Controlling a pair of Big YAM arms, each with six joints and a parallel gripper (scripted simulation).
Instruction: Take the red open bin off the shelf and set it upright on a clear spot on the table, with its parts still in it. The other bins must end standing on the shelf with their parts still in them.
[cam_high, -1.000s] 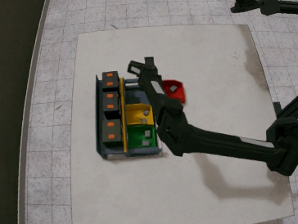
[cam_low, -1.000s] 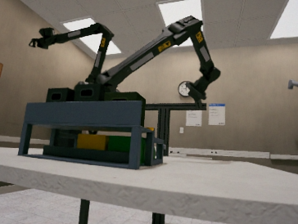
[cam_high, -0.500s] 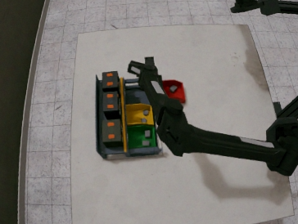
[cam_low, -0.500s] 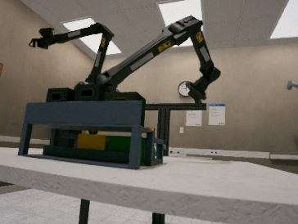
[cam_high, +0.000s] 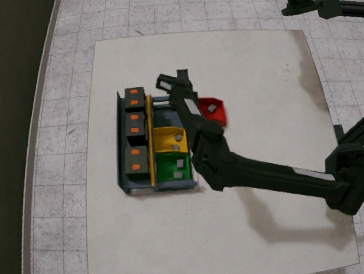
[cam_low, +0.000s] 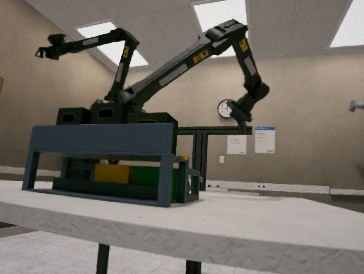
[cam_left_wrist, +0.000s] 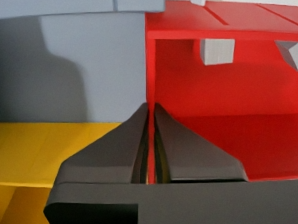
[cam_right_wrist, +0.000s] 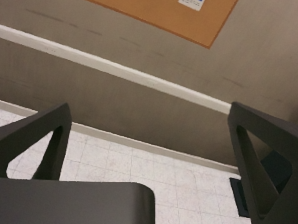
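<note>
Right now the red bin is 8 cm behind my left hand and 3 cm below it. From my left hand the other things lie so: green bin: 8 cm ahead, 23 cm to the left, 4 cm below; then yellow bin: 9 cm ahead, 12 cm to the left, 4 cm below.
</note>
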